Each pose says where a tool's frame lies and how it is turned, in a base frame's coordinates. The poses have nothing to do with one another.
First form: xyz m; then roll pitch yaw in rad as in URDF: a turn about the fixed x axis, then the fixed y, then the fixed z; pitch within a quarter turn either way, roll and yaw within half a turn.
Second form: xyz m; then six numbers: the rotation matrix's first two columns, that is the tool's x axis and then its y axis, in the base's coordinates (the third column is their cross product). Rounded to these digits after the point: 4 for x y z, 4 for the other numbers.
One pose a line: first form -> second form
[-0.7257 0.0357 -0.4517 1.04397 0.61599 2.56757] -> [-0.7257 0.0357 -0.4517 -0.6854 0.4432 -0.5778 -0.6924 -0.1510 0.7055]
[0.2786 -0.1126 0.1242 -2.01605 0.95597 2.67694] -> [0.2786 -0.1126 0.1242 -0.5157 0.2585 -0.8169 0.8521 0.0547 -0.5206]
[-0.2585 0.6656 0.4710 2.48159 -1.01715 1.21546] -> [-0.2585 0.6656 0.4710 0.1829 0.4929 0.8506 0.5592 -0.7638 0.3224]
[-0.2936 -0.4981 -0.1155 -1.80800 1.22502 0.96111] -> [-0.2936 -0.4981 -0.1155 0.1941 0.2779 -0.9408 -0.3310 -0.8843 -0.3294]
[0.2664 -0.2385 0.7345 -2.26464 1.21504 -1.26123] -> [0.2664 -0.2385 0.7345 0.1061 -0.3317 -0.9374 -0.8286 0.4916 -0.2678]
